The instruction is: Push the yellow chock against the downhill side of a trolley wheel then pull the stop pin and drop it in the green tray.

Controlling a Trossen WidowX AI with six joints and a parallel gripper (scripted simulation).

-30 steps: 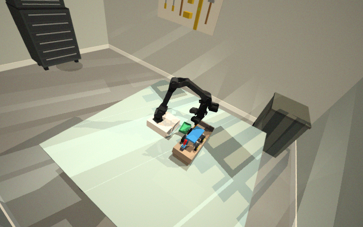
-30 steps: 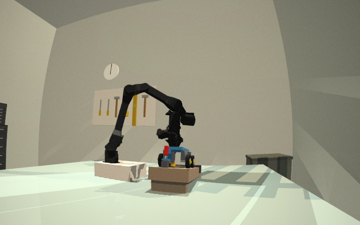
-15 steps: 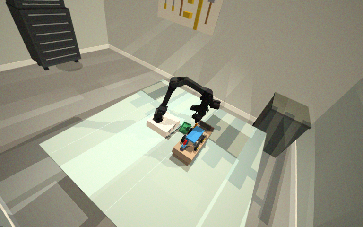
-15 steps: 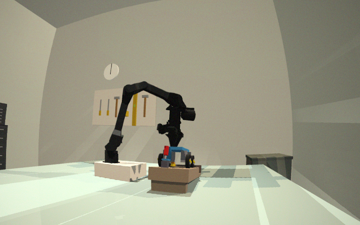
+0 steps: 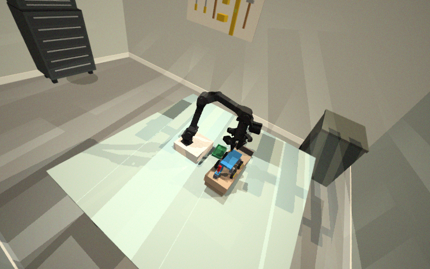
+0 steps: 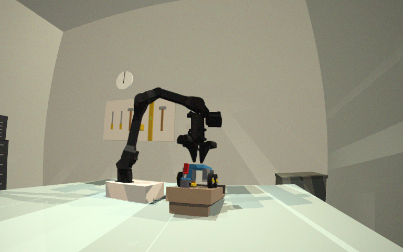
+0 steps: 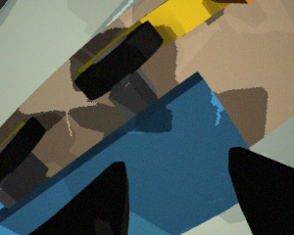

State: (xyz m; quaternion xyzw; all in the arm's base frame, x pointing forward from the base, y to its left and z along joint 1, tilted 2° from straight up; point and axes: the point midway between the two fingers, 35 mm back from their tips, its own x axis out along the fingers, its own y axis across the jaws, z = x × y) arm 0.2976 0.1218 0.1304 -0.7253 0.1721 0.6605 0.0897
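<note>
The red-headed stop pin lies 3 cm ahead of my gripper tip, 18 cm to the right of it and 4 cm below it. Round my gripper tip: blue trolley (3 cm ahead, 6 cm to the right, 5 cm below); then yellow chock (4 cm behind, 3 cm to the left, 9 cm below); then tan ramp (3 cm ahead, 6 cm to the right, 12 cm below).
</note>
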